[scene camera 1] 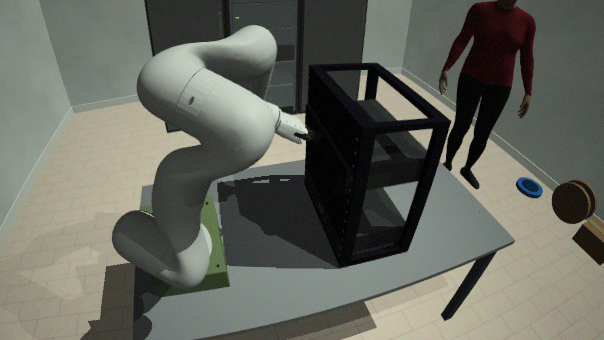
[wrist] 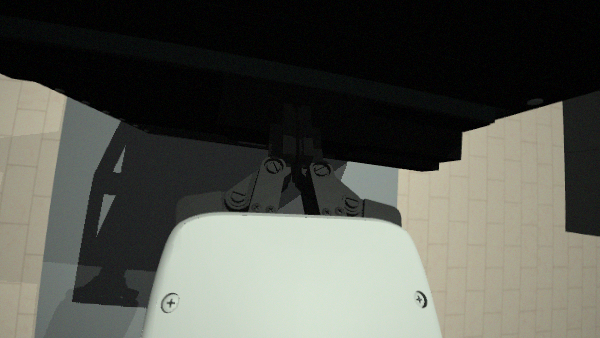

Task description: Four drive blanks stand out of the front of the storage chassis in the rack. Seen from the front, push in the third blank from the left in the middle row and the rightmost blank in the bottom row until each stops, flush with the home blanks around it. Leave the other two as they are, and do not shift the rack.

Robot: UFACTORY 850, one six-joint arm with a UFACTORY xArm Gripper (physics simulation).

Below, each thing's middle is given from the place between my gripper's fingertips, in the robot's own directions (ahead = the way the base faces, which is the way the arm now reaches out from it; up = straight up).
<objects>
Right now the black rack (scene camera 1: 364, 148) is 170 mm ahead of my hand, 40 mm to the left of it and 150 mm below it.
</objects>
